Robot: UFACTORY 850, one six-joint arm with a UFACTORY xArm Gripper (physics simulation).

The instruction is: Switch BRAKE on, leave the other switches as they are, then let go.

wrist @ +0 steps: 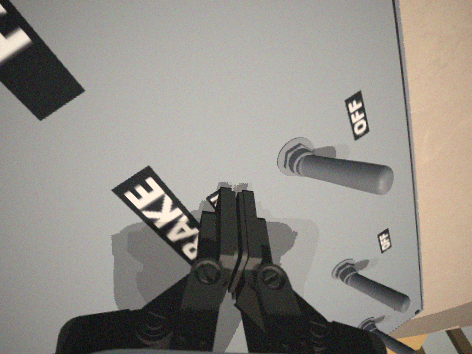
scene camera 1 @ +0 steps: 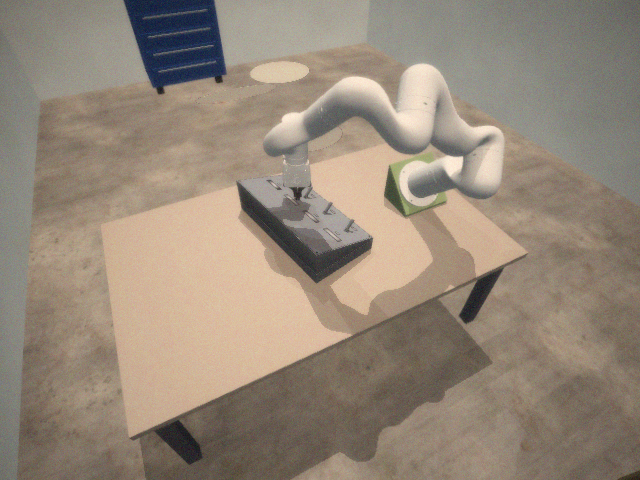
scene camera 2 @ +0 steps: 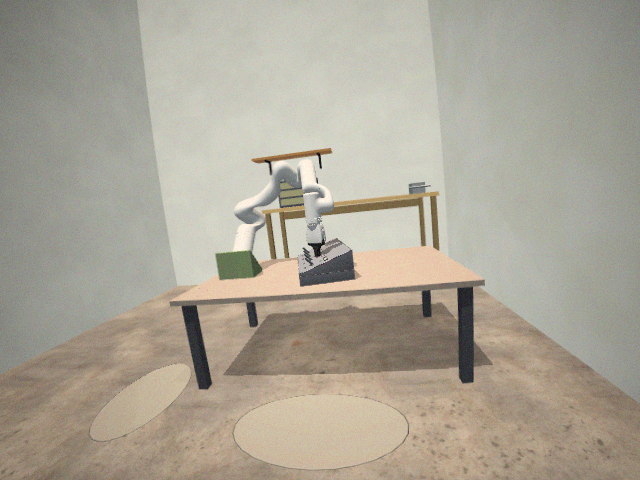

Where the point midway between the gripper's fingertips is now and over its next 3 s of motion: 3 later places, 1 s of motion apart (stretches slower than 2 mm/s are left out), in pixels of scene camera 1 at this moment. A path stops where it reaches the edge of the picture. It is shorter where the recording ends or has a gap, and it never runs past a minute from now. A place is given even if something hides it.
My gripper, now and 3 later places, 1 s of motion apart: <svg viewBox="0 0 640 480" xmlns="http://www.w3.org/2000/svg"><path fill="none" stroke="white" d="M297 198L303 180L319 187L309 191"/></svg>
